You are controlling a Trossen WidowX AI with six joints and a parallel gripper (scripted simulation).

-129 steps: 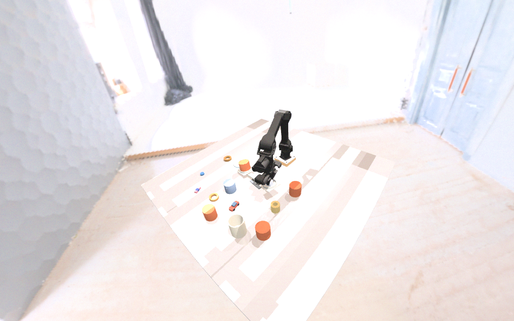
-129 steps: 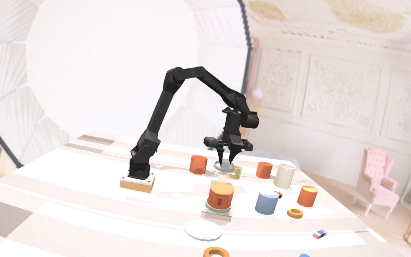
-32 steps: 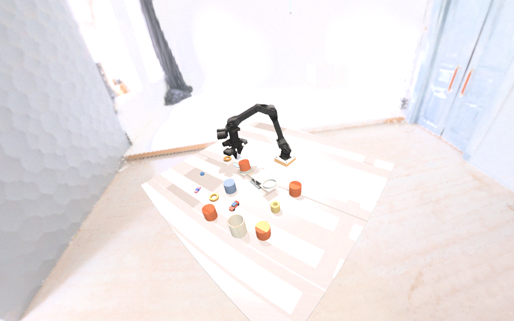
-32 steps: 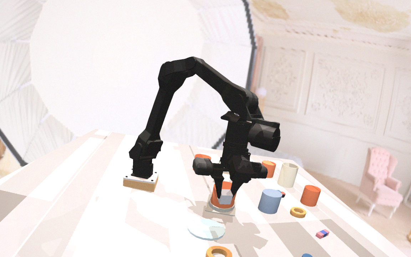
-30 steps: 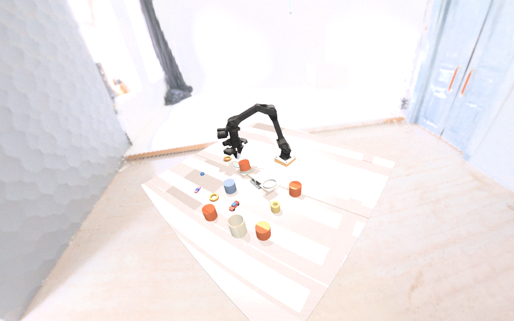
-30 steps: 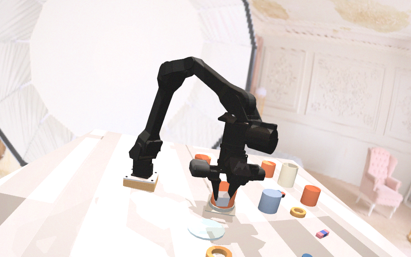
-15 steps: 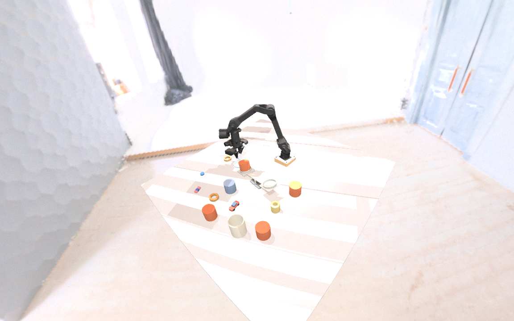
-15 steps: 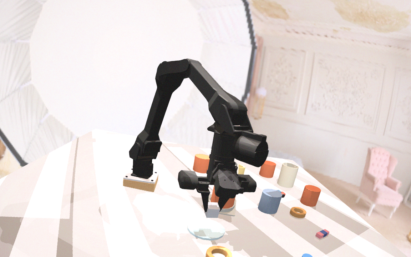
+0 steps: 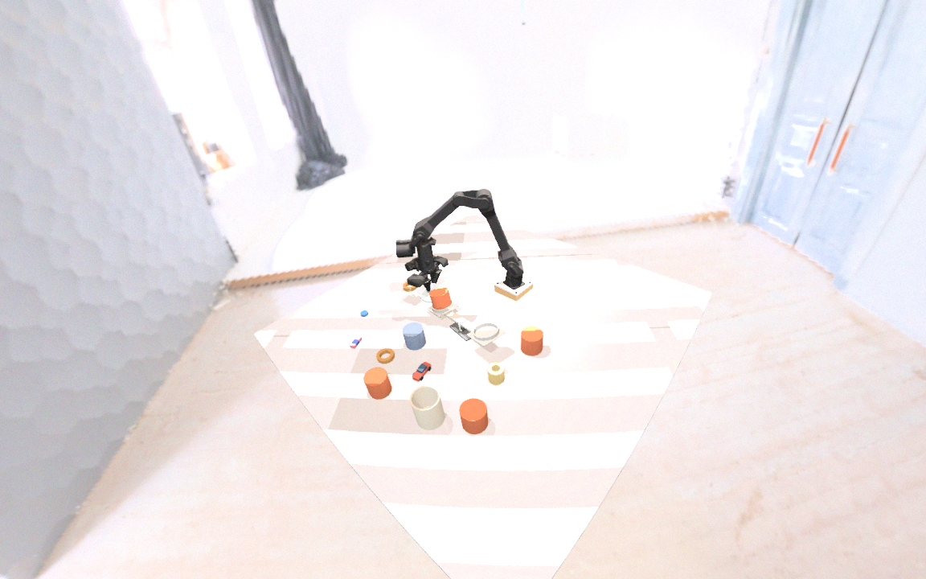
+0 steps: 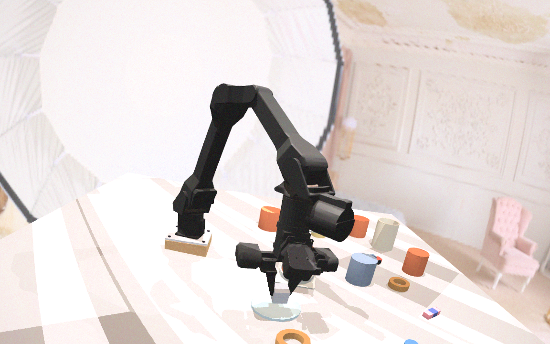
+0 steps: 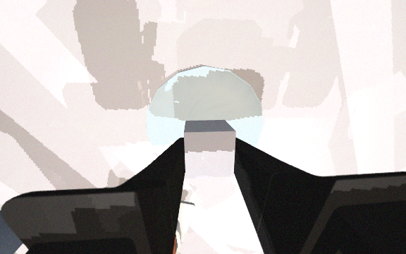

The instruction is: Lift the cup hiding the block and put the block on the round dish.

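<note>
My gripper tip is now right at the grey block. Also, from my gripper tip: blue cylinder (210 mm ahead, 200 mm to the left, 10 mm above); balance (250 mm to the left, 30 mm ahead, 10 mm above); pale round dish (30 mm below).
</note>
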